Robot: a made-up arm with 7 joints.
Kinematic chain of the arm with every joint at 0, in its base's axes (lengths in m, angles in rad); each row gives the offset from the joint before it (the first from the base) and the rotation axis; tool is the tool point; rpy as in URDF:
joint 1: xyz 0 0 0.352 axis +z
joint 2: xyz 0 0 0 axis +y
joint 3: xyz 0 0 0.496 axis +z
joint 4: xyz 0.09 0 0 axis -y
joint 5: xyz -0.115 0 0.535 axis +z
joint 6: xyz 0 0 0 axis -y
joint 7: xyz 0.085 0 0 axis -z
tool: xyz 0 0 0 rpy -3.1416 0 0
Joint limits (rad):
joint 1: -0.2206..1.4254
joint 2: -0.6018..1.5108
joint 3: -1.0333..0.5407
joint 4: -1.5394..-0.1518
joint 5: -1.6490..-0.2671
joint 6: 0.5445..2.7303
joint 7: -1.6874..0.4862
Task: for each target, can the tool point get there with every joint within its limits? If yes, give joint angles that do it. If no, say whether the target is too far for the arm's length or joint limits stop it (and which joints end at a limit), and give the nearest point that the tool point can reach.
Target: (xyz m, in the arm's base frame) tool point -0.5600 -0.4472 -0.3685
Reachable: no: joint limits stop it (at a limit: joint 1, joint 2, joint 4, joint 5, joint 6) | nearest point 0.4831 -0.5381 -0.1330 | short by 1.073 m
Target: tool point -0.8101 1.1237 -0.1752
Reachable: no: too far | nearest point -0.2637 0.8485 -0.0728 | short by 0.620 m
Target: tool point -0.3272 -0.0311 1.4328
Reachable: yes | joints 0.4000 -0.4086 0.4158 -0.3427 -1.0609 2.0334 -1.1470
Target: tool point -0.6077 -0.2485 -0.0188
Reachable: no: joint limits stop it (at a limit: joint 1, joint 2, joint 3, joint 4, joint 5, joint 6) | nearest point -0.2377 0.6340 -0.1955 | short by 0.973 m
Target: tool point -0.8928 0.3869 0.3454
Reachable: no: joint limits stop it (at a limit: joint 1, joint 3, joint 4, joint 5, joint 6) | nearest point -0.2820 0.8621 0.3309 | short by 0.774 m
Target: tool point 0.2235 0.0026 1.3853
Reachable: yes | joints 0.4819 -0.3663 -0.2616 -1.0683 -1.4559 2.1469 -1.2095
